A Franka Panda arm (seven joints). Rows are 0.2 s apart.
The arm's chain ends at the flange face. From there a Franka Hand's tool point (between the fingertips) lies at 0.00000 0.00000 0.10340 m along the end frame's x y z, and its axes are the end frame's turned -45 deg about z.
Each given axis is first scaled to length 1.
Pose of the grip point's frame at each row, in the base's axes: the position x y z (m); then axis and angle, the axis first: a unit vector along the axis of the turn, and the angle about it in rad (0 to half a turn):
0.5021, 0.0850, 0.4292, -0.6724, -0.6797, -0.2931, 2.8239
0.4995, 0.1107, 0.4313, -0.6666, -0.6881, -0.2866, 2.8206
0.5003, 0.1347, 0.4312, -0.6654, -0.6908, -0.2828, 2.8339
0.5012, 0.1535, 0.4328, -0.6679, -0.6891, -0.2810, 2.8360
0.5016, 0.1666, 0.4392, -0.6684, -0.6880, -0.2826, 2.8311
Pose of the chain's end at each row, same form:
0.4843, 0.0231, 0.5101, -0.9004, -0.3787, -0.2140, 2.6220
0.4834, 0.0492, 0.5129, -0.8978, -0.3887, -0.2071, 2.6240
0.4839, 0.0744, 0.5136, -0.8969, -0.3913, -0.2060, 2.6393
0.4847, 0.0936, 0.5155, -0.8984, -0.3887, -0.2047, 2.6426
0.4852, 0.1062, 0.5215, -0.8987, -0.3876, -0.2053, 2.6368

